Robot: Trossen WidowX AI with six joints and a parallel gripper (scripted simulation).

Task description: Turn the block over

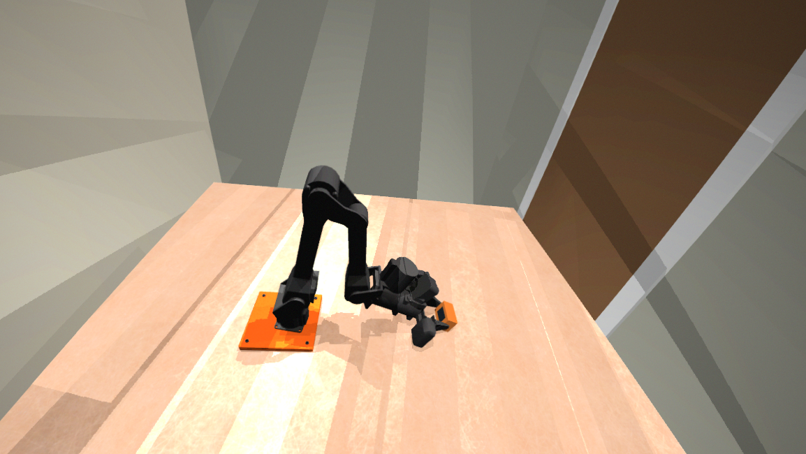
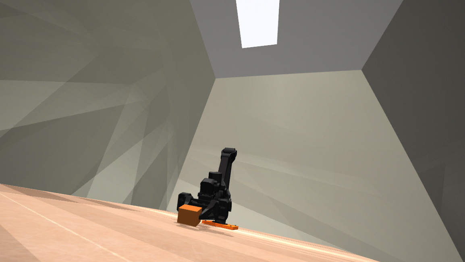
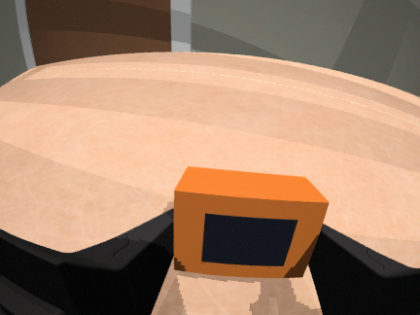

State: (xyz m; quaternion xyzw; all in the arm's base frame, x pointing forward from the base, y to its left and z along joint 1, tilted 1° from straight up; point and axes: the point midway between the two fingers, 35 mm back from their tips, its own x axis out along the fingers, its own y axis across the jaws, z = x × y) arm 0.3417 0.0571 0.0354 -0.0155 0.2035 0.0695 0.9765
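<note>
Now: gripper tip 10 mm past the orange block.
</note>
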